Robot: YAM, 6 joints.
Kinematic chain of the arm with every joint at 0, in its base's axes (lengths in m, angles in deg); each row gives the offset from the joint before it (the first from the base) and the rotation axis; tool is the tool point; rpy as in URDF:
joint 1: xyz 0 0 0.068 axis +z
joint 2: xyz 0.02 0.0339 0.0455 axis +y
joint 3: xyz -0.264 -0.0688 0 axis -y
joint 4: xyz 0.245 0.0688 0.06 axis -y
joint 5: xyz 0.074 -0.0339 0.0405 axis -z
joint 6: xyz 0.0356 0 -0.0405 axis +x
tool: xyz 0 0 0 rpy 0 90 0
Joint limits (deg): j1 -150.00..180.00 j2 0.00..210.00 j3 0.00..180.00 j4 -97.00..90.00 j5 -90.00..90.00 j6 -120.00..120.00
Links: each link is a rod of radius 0.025 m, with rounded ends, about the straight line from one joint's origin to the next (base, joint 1, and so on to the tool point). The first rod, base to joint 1, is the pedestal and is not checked.
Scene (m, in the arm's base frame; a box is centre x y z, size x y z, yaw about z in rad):
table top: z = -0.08
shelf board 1: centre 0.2 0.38 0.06 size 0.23 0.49 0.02 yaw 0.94
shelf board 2: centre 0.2 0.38 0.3 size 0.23 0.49 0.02 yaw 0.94
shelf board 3: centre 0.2 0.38 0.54 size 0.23 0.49 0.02 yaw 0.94
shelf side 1: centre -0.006 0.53 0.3 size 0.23 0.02 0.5 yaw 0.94
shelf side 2: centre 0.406 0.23 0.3 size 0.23 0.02 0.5 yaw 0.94
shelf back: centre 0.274 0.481 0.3 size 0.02 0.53 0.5 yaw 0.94
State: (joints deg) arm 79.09 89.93 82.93 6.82 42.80 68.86
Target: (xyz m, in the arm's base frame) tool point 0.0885 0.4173 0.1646
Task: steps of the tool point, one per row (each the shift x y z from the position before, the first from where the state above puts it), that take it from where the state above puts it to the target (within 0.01 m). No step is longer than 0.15 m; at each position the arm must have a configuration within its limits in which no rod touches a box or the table.
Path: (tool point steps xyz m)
1: -0.0540 -0.0596 0.0082
2: -0.0357 -0.0634 -0.0081
3: -0.0104 0.0498 -0.1225
4: -0.0052 -0.0054 -0.1199
5: 0.0400 0.0740 0.0066
6: 0.0600 0.0629 -0.0066

